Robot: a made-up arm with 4 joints. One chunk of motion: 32 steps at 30 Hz.
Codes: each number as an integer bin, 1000 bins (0 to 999) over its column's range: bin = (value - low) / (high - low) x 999, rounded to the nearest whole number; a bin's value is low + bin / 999 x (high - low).
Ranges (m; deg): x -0.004..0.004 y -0.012..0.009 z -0.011..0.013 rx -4..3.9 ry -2.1..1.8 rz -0.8..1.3
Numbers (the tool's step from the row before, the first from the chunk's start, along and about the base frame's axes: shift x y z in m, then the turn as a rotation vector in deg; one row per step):
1: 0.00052 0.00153 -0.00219 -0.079 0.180 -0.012
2: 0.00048 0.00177 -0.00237 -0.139 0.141 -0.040
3: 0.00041 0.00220 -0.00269 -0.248 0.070 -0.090
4: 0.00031 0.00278 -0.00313 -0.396 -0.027 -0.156
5: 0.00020 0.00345 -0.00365 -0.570 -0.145 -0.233
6: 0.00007 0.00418 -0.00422 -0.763 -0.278 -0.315
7: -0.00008 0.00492 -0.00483 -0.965 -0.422 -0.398
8: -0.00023 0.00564 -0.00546 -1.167 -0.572 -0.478
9: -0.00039 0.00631 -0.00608 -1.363 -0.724 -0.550
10: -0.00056 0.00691 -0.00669 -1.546 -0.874 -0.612
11: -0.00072 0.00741 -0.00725 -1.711 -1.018 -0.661
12: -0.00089 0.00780 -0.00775 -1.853 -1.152 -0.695
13: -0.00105 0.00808 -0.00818 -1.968 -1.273 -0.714
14: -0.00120 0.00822 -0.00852 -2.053 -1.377 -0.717
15: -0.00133 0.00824 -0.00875 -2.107 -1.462 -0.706
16: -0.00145 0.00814 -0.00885 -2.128 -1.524 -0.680
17: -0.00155 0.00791 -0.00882 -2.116 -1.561 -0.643
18: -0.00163 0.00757 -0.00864 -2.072 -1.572 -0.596
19: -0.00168 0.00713 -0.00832 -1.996 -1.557 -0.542
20: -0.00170 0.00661 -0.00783 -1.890 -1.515 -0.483
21: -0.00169 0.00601 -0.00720 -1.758 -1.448 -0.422
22: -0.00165 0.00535 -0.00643 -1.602 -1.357 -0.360
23: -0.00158 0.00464 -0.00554 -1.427 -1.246 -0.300
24: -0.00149 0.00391 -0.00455 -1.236 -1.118 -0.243
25: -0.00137 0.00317 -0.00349 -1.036 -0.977 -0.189
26: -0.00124 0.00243 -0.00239 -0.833 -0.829 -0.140
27: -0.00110 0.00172 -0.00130 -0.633 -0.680 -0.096
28: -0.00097 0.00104 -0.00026 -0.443 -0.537 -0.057
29: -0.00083 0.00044 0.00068 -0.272 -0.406 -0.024
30: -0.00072 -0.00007 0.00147 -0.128 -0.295 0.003
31: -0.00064 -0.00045 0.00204 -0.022 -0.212 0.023
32: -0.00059 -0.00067 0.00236 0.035 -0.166 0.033
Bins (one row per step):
1: 564 644 367 496 584 375
2: 559 655 359 488 574 362
3: 551 676 346 474 556 338
4: 538 703 328 456 531 306
5: 524 735 306 434 501 270
6: 508 770 282 409 467 231
7: 490 805 257 384 430 191
8: 471 839 231 358 391 153
9: 451 871 205 333 352 119
10: 430 900 179 310 314 89
11: 410 923 156 289 277 66
12: 388 942 135 272 243 50
13: 368 955 117 257 212 41
14: 350 962 103 246 185 39
15: 333 963 94 239 163 45
16: 318 958 89 237 148 57
17: 306 947 91 238 138 75
18: 296 931 98 244 135 97
19: 290 910 112 253 139 123
20: 287 885 132 267 150 151
21: 288 857 158 284 167 180
22: 293 825 190 303 190 209
23: 302 792 227 325 219 238
24: 313 757 268 350 252 265
25: 328 722 313 375 288 291
26: 345 686 358 400 326 314
27: 362 653 404 426 364 335
28: 378 620 447 450 400 353
29: 396 592 486 471 434 369
30: 410 568 519 490 462 382
31: 420 549 543 503 484 392
32: 426 539 556 510 495 396

